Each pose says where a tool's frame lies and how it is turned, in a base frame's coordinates. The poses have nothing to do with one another.
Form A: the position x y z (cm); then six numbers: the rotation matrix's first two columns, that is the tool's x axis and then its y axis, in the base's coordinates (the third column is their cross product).
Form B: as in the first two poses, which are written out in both.
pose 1, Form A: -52.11 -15.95 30.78 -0.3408 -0.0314 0.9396 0.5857 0.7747 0.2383
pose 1, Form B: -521.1 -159.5 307.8 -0.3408 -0.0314 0.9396 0.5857 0.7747 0.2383
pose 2, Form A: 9.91 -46.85 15.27 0.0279 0.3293 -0.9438 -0.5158 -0.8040 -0.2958
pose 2, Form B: 99.1 -468.5 152.7 0.0279 0.3293 -0.9438 -0.5158 -0.8040 -0.2958
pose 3, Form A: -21.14 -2.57 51.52 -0.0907 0.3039 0.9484 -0.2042 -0.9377 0.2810
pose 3, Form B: -211.4 -25.7 515.2 -0.0907 0.3039 0.9484 -0.2042 -0.9377 0.2810
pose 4, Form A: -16.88 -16.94 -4.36 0.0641 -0.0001 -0.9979 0.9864 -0.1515 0.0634
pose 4, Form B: -168.8 -169.4 -43.6 0.0641 -0.0001 -0.9979 0.9864 -0.1515 0.0634
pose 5, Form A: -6.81 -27.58 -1.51 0.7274 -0.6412 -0.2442 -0.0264 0.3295 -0.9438
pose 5, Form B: -68.1 -275.8 -15.1 0.7274 -0.6412 -0.2442 -0.0264 0.3295 -0.9438
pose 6, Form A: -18.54 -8.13 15.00 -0.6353 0.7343 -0.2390 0.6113 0.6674 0.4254
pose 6, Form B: -185.4 -81.3 150.0 -0.6353 0.7343 -0.2390 0.6113 0.6674 0.4254
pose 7, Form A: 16.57 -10.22 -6.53 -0.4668 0.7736 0.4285 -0.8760 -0.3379 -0.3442
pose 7, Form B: 165.7 -102.2 -65.3 -0.4668 0.7736 0.4285 -0.8760 -0.3379 -0.3442
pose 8, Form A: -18.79 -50.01 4.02 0.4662 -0.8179 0.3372 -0.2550 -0.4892 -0.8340
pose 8, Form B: -187.9 -500.1 40.2 0.4662 -0.8179 0.3372 -0.2550 -0.4892 -0.8340
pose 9, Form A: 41.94 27.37 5.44 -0.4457 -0.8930 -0.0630 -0.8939 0.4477 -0.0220
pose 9, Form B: 419.4 273.7 54.4 -0.4457 -0.8930 -0.0630 -0.8939 0.4477 -0.0220
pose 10, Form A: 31.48 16.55 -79.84 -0.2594 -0.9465 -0.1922 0.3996 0.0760 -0.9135
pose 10, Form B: 314.8 165.5 -798.4 -0.2594 -0.9465 -0.1922 0.3996 0.0760 -0.9135
